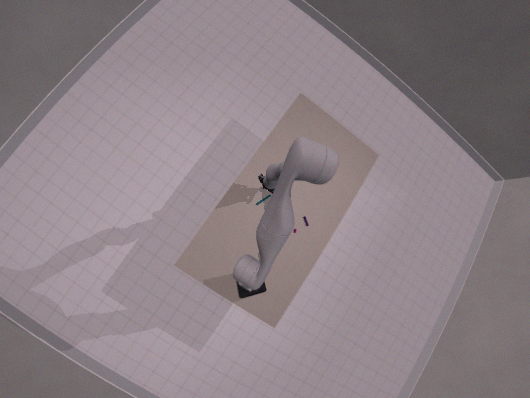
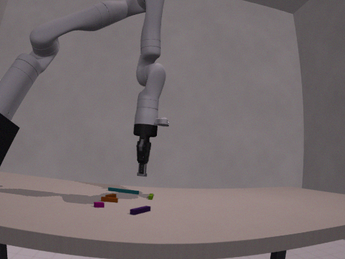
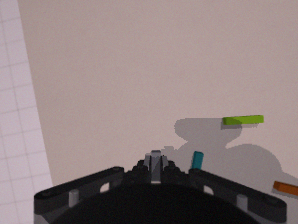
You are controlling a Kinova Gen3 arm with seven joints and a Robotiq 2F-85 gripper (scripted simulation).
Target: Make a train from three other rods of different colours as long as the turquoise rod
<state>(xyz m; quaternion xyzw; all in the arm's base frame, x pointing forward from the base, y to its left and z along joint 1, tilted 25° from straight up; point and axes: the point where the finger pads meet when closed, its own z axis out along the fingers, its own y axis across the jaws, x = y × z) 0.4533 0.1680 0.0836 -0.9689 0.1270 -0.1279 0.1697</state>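
Now: the magenta rod 300 mm to the right of my hand, 100 mm behind it and 70 mm below it. Round my hand: grey rod (20 mm below); lime rod (130 mm to the right, 70 mm below, 20 mm ahead); turquoise rod (70 mm below, 60 mm behind, 40 mm to the right).
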